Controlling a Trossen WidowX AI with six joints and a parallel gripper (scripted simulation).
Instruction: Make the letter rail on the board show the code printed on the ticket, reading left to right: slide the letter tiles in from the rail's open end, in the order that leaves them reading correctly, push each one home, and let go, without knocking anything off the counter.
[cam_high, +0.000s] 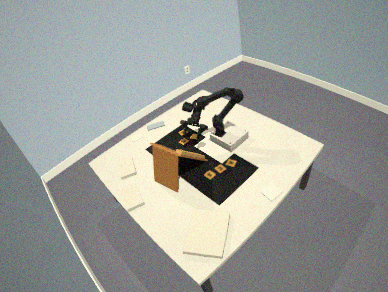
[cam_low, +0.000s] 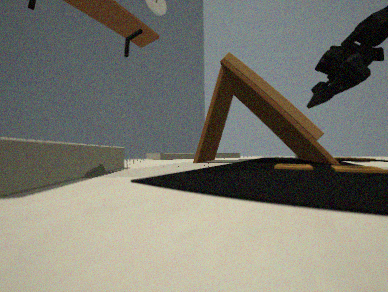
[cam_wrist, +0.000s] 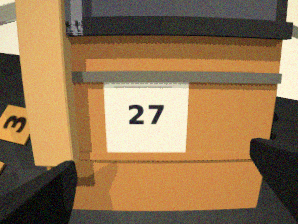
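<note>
Right now my gripper tip is 240 mm to the right of the letter tile and 160 mm above it. Also, from my gripper tip: grey-blue piece 80 mm behind, 510 mm to the right, 160 mm below; black mat 20 mm behind, 60 mm to the left, 160 mm below; white ticket 70 mm ahead, 20 mm to the left, 80 mm below.
</note>
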